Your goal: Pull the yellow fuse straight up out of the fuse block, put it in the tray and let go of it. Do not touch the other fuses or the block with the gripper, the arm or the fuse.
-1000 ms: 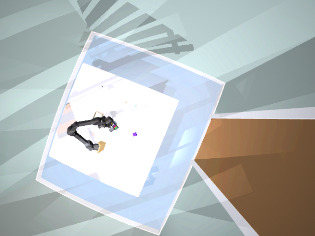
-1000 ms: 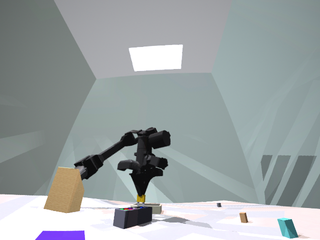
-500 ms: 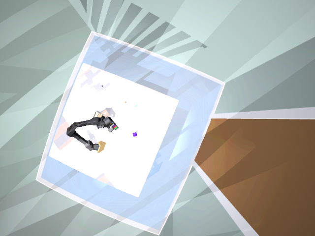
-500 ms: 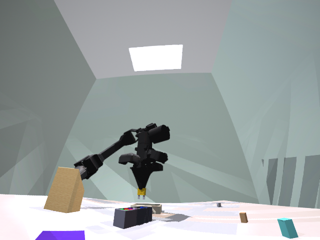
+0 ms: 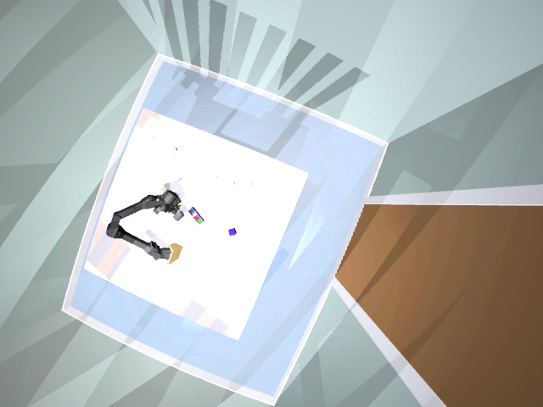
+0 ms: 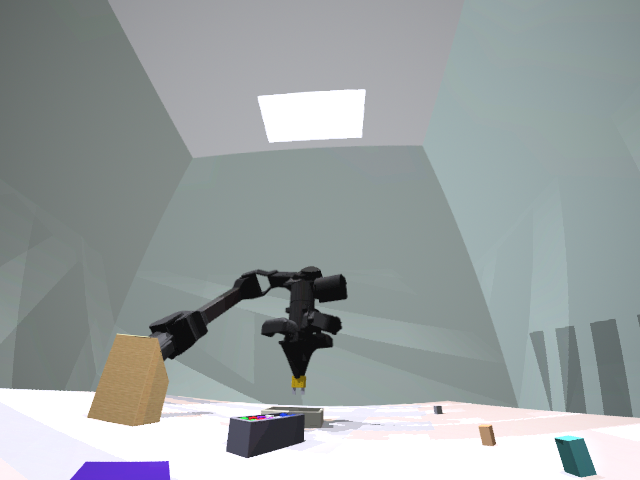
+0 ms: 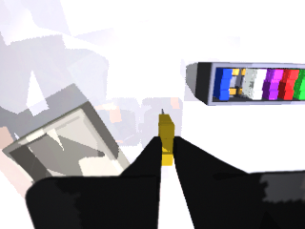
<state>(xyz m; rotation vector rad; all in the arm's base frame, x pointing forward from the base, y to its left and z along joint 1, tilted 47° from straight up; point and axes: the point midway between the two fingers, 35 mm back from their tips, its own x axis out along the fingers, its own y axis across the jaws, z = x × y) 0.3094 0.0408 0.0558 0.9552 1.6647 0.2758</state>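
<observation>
My gripper tip is 12 cm to the right of the beige tray, 9 cm above it and 3 cm past it. Round my gripper tip: yellow fuse: 1 cm below; blue fuse: 7 cm to the right, 7 cm below; small tan block: 28 cm ahead, 13 cm to the right, 9 cm below.
</observation>
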